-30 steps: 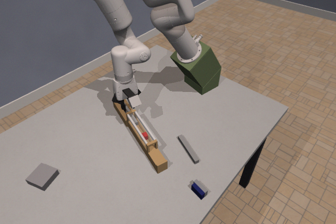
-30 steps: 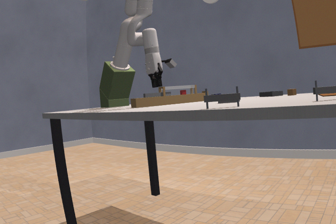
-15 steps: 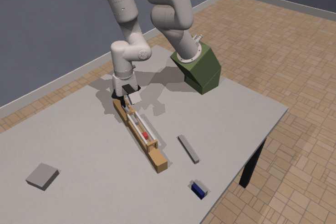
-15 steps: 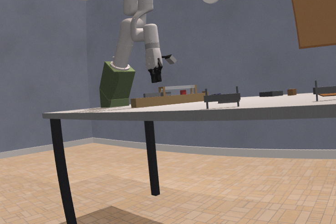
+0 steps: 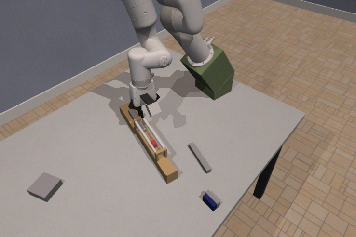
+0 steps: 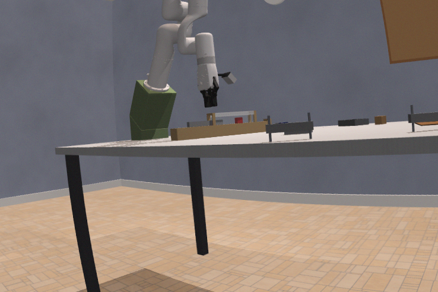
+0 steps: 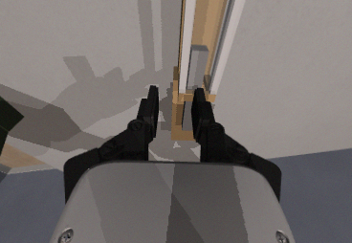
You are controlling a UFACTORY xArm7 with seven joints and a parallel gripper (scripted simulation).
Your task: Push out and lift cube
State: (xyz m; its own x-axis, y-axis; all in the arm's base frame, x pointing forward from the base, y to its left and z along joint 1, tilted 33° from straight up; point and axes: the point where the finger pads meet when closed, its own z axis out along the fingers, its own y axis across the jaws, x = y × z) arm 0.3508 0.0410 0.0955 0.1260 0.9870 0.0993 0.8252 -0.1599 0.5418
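The wooden channel is 80 mm below my hand, 70 mm to the left of it and 40 mm ahead of it. The rest, counted from my hand: brown cube 560 mm ahead, 390 mm to the left, 120 mm below; then flat grey block 440 mm ahead, 120 mm below, 20 mm to the right; then blue block 420 mm to the left, 120 mm below, 20 mm ahead.
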